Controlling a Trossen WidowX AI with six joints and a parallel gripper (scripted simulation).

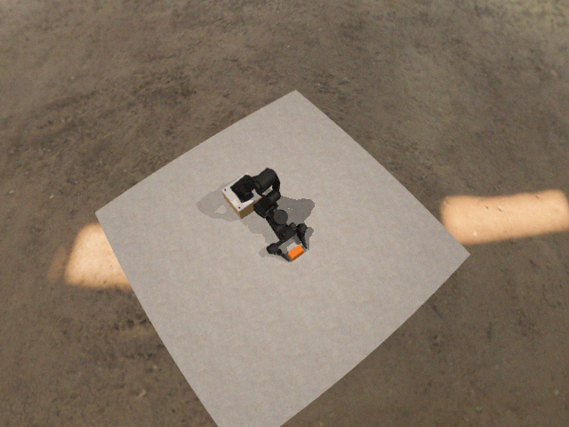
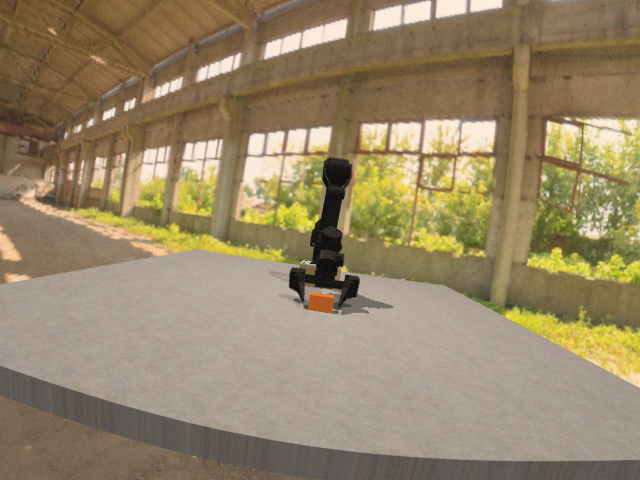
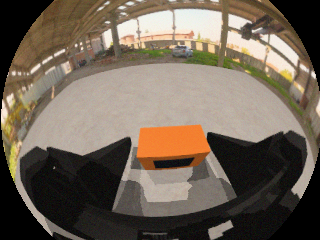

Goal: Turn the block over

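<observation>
Right now my gripper tip is 2 cm past the orange block.
</observation>
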